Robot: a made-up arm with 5 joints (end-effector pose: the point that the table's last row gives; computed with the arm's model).
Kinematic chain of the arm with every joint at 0, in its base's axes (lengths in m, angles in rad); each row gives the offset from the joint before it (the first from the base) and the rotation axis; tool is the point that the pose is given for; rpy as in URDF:
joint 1: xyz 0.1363 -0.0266 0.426 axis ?
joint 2: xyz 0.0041 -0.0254 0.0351 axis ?
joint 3: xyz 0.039 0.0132 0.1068 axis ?
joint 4: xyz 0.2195 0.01 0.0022 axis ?
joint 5: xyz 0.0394 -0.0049 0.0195 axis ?
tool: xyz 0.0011 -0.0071 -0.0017 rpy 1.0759 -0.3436 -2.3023
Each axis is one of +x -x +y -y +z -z.
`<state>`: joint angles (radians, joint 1 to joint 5).
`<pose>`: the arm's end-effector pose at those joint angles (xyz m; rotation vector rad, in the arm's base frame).
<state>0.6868 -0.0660 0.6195 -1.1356 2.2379</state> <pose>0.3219 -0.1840 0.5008 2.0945 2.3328 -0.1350</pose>
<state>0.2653 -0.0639 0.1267 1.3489 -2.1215</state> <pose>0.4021 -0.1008 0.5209 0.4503 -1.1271 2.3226</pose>
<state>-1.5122 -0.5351 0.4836 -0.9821 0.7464</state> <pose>0.1616 0.1754 0.6330 1.8781 -1.3462 -0.9183</pose>
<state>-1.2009 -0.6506 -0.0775 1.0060 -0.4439</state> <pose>0.2118 0.1328 0.7206 0.4233 -0.4451 -0.9492</pose>
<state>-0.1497 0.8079 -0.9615 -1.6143 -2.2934</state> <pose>0.4350 0.0173 0.5792 2.1111 0.6710 -0.3463</pose>
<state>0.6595 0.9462 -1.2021 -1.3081 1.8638</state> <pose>0.3684 -0.2150 0.5903 1.1395 1.8393 0.1933</pose>
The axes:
joint 1: -z
joint 2: +y
joint 3: +y
joint 4: +y
joint 5: -x

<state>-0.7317 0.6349 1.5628 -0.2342 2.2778</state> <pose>0.1242 -0.0425 0.2975 0.1063 -0.6600 1.5148</pose>
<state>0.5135 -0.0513 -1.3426 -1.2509 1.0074</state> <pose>0.1535 -0.0505 0.7839 -0.4080 1.4617 0.1162</pose>
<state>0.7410 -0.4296 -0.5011 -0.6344 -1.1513</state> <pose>0.2135 -0.1086 0.7924 2.1440 -1.6569 -1.4713</pose>
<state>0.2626 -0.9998 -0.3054 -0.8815 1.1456</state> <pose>0.0819 -0.0240 0.7825 -0.2855 1.7614 0.5332</pose>
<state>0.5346 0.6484 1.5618 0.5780 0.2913</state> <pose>0.0768 -0.0081 0.3125 -1.2268 1.0825 -0.6898</pose>
